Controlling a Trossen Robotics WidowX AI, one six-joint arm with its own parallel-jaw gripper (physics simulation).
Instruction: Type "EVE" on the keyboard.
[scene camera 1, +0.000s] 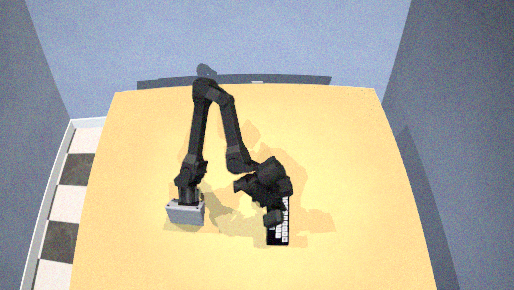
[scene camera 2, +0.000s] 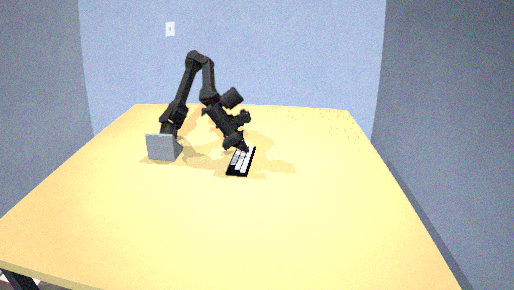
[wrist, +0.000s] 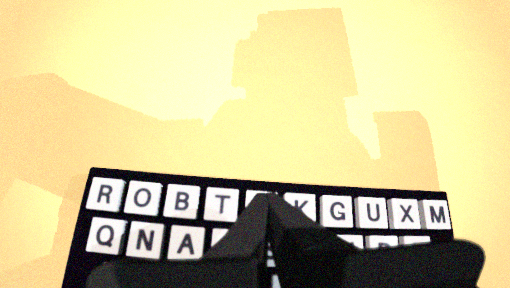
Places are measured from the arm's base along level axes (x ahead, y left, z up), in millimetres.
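Pixels of known places: gripper, fingertip midpoint: (scene camera 1: 285, 210) (scene camera 2: 248, 152) (wrist: 265, 201); arm's base at its link origin: (scene camera 1: 188, 203) (scene camera 2: 166, 140).
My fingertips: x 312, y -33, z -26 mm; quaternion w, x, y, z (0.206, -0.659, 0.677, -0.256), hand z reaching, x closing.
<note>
Ahead of a thing's pixels: the offset from my fingertips to its top centre. Level surfaces: height alone.
The black keyboard @[22 mm back, 7 mm right, 16 mm down] (scene camera 1: 272, 240) (scene camera 2: 236, 172) (wrist: 75, 260) with white letter keys lies flat on the table. In the wrist view its top row reads R, O, B, T @[3 mm ahead, 20 mm left, 16 mm down] (wrist: 221, 204), a mostly covered key @[0 mm ahead, 0 mm left, 16 mm down] (wrist: 253, 195), K @[4 mm back, 20 mm right, 16 mm down] (wrist: 301, 205), G, U, X, M. Q, N and A show in the row below. My gripper (scene camera 2: 246, 151) (wrist: 265, 201) is shut and empty, its tips over the covered key between T and K. That key's letter is hidden, and I cannot tell whether the tips touch it. I cannot make out an E or V key; the fingers hide much of the lower rows.
The arm's grey base block (scene camera 1: 185, 214) (scene camera 2: 161, 147) stands on the table @[34 mm down] (scene camera 1: 125, 260) (scene camera 2: 200, 225), left of the keyboard in both scene views. The arm arches from it to the keyboard. Its shadow falls around the keyboard. Blue walls stand beyond the table's edges.
</note>
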